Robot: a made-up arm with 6 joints.
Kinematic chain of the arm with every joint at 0, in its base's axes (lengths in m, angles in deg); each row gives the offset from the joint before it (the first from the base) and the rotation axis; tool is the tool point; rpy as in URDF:
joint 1: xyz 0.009 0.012 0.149 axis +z
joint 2: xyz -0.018 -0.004 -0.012 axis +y
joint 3: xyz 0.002 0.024 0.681 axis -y
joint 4: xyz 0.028 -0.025 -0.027 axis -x
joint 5: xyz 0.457 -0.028 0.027 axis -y
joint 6: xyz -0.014 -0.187 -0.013 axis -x
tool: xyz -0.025 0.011 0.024 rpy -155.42 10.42 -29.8
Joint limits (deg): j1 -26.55..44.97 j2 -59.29..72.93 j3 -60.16..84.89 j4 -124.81..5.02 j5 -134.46..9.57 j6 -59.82..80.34
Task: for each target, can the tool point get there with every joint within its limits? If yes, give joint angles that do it. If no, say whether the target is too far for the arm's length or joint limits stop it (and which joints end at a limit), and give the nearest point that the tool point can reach.
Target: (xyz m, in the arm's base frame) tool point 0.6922 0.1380 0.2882
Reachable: yes | joints 26.64 37.83 -2.15 -40.99 -17.55 -5.54
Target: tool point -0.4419 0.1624 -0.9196
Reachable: no: joint limits stop it (at a limit: joint 1, joint 2, joint 4, joint 5, joint 6) | nearest point 0.1696 0.2944 -0.1400 | short by 1.000 m
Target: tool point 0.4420 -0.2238 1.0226
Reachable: yes | joints -0.91 0.48 28.40 -18.01 -79.17 -21.12
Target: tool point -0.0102 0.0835 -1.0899
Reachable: no: joint limits stop it (at a limit: joint 1, joint 2, joint 5, joint 6) | nearest point 0.2850 0.3149 -0.2004 | short by 0.965 m
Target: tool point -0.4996 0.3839 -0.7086
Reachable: no: joint limits stop it (at a limit: joint 1, joint 2, joint 4, joint 5, joint 6) | nearest point 0.1638 0.2886 -0.1344 | short by 0.883 m
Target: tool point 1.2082 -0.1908 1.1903
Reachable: no: too far | nearest point 0.9094 -0.1403 0.9318 | short by 0.398 m
